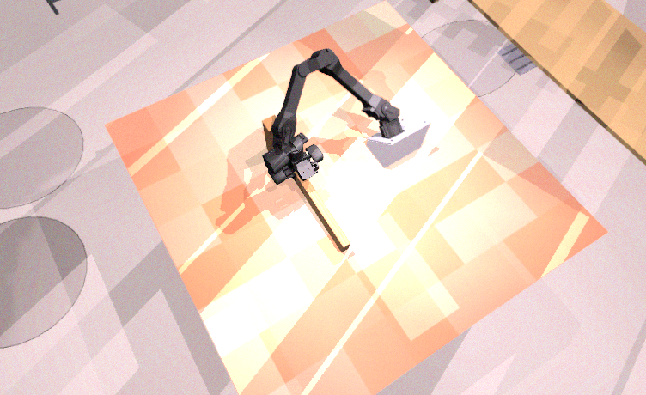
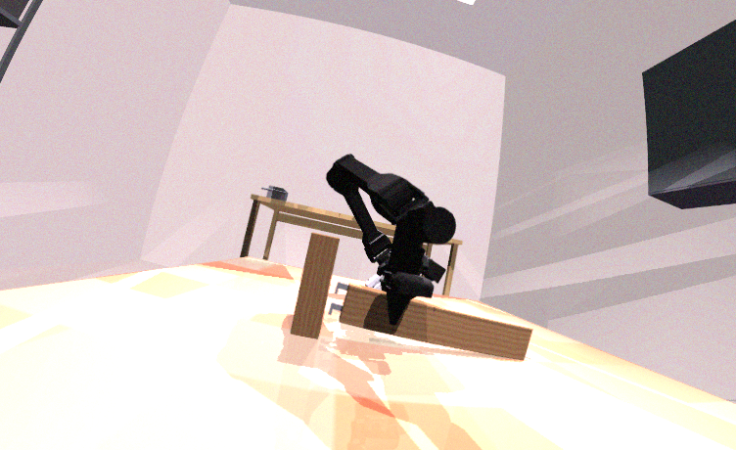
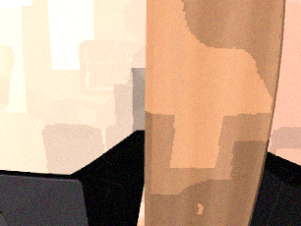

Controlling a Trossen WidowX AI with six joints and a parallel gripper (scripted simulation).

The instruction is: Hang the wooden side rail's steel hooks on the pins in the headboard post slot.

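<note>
Right now my gripper tip is 150 mm to the left of the headboard post, 40 mm below it and 10 mm short of it.
</note>
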